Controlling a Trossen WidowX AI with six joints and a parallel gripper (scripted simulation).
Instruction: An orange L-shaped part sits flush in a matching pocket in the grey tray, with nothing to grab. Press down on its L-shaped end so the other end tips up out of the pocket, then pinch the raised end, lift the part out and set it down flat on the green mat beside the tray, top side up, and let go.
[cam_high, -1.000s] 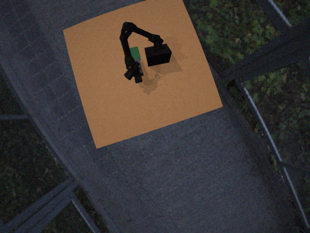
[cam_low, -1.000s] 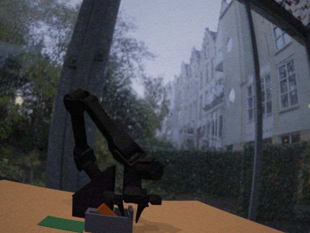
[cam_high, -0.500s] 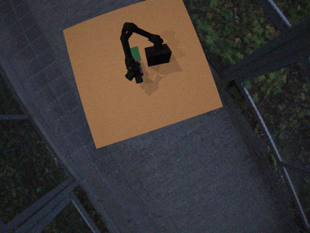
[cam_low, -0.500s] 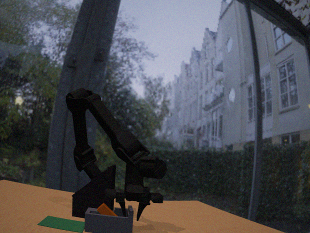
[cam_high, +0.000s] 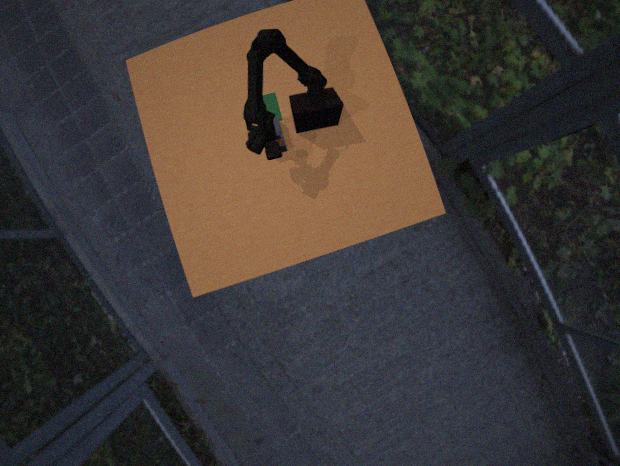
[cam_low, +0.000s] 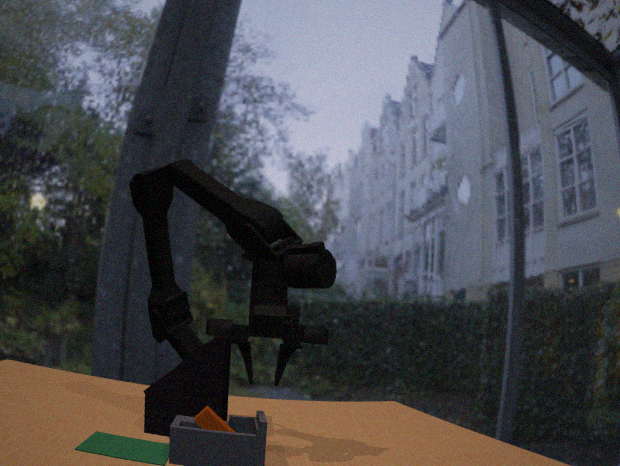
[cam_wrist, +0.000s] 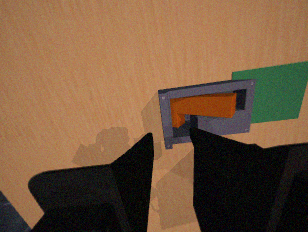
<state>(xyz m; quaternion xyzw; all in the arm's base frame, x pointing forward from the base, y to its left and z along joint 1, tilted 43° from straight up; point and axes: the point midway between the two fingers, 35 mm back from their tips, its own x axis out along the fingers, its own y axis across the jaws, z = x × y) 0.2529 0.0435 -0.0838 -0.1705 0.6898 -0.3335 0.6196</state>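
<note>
Now: the orange L-shaped part 10 cm below my gripper tip, 4 cm to the right of it and 2 cm behind it. Also, from my gripper tip: green mat (22 cm to the right, 16 cm below, 5 cm behind).
</note>
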